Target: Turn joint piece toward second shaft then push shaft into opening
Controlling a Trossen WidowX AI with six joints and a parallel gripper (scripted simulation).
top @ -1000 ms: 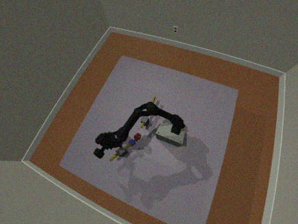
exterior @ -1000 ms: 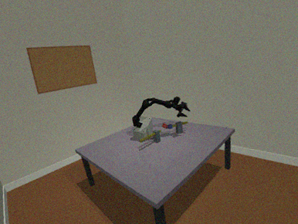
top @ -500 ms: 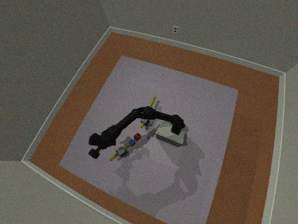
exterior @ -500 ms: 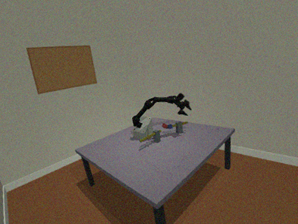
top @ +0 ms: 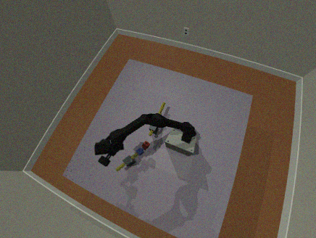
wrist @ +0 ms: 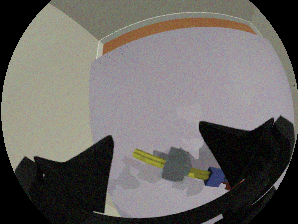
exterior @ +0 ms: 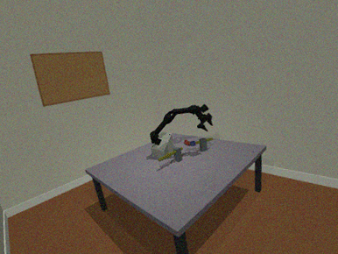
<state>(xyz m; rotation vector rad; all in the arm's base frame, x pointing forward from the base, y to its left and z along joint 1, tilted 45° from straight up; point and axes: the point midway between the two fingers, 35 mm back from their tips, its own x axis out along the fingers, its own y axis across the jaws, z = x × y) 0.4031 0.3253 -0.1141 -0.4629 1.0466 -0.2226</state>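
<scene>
The red square joint piece lies 17 cm behind my gripper tip, 16 cm to the right of it and 12 cm below it.
</scene>
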